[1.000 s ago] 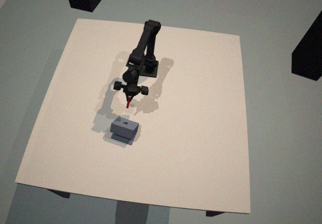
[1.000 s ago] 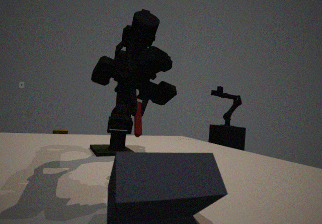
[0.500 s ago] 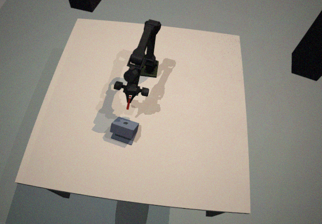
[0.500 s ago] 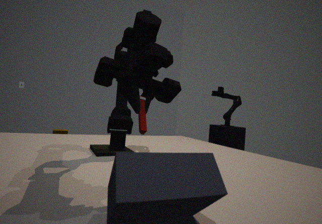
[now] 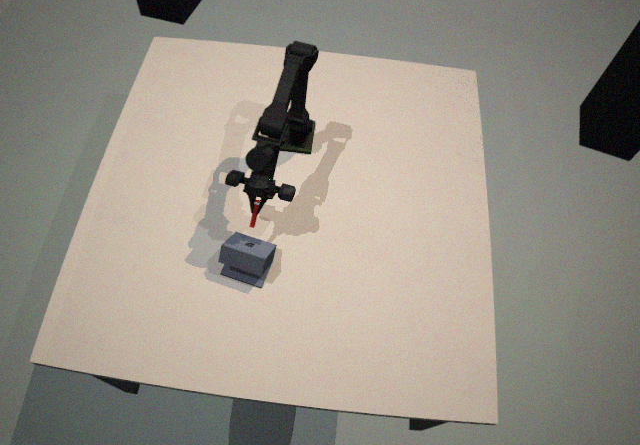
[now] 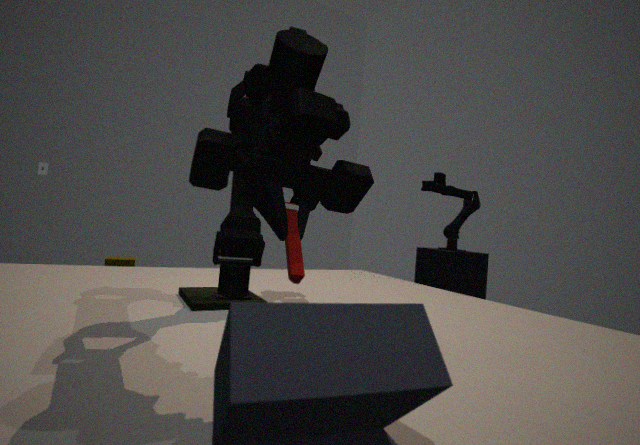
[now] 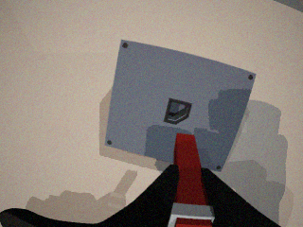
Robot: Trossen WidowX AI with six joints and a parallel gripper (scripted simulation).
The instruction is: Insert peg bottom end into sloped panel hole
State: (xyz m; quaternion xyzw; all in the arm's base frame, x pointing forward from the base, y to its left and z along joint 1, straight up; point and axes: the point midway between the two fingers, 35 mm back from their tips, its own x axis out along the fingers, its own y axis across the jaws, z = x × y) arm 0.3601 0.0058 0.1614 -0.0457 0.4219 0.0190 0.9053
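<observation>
My gripper tip is now 8 cm short of the blue-grey sloped panel and 9 cm above it. From my gripper tip the other things lie so: red peg (1 cm behind, 1 cm above).
</observation>
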